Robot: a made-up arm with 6 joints. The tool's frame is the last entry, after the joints.
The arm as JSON. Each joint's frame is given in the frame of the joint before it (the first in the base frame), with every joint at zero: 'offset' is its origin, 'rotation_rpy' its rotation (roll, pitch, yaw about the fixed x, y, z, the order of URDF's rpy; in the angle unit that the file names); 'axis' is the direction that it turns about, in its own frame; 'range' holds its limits. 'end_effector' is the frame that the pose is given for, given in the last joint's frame.
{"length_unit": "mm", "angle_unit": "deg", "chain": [
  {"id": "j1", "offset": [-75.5, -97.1, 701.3], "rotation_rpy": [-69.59, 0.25, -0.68], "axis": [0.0, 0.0, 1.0], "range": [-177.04, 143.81]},
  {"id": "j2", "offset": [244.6, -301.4, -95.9], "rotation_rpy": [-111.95, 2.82, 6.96], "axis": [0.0, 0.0, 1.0], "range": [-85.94, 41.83]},
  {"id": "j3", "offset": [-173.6, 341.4, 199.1], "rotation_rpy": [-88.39, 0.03, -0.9], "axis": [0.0, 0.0, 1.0], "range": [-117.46, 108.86]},
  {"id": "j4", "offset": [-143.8, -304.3, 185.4], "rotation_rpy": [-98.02, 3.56, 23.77], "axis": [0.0, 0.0, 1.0], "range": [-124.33, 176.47]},
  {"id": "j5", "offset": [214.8, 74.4, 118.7], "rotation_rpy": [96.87, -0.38, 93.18], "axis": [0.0, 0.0, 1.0], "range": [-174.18, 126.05]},
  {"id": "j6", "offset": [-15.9, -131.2, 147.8], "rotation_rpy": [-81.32, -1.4, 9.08], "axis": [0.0, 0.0, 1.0], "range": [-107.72, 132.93]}
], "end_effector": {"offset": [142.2, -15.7, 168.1], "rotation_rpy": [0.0, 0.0, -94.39]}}
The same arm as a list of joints. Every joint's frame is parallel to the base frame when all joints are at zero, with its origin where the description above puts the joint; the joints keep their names.
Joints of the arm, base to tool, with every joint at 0 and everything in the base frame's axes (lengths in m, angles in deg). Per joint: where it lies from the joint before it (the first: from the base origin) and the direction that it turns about. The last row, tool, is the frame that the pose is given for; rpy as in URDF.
j1: xyz -0.0755 -0.0971 0.7013 axis 0.012601 0.937144 0.348716
j2: xyz 0.2434 -0.1979 0.248 axis -0.135301 -0.028 -0.990409
j3: xyz -0.2029 -0.3441 -0.1636 axis 0 -1 -0.0001
j4: xyz -0.1835 -0.1854 -0.2821 axis -0.281599 0.139099 0.949396
j5: xyz 0.1711 0.1034 0.1606 axis 0.983451 0.100105 0.151008
j6: xyz 0.1682 -0.02 -0.1031 axis -0.0002 0.0001 1
tool: xyz 0.0047 0.143 0.1681 rpy 0 -0.01 0.01
Joint limits (deg, base to tool): -177.04..143.81 -85.94..41.83 -117.46..108.86 -124.33..176.47 -174.18..126.05 -107.72..132.93

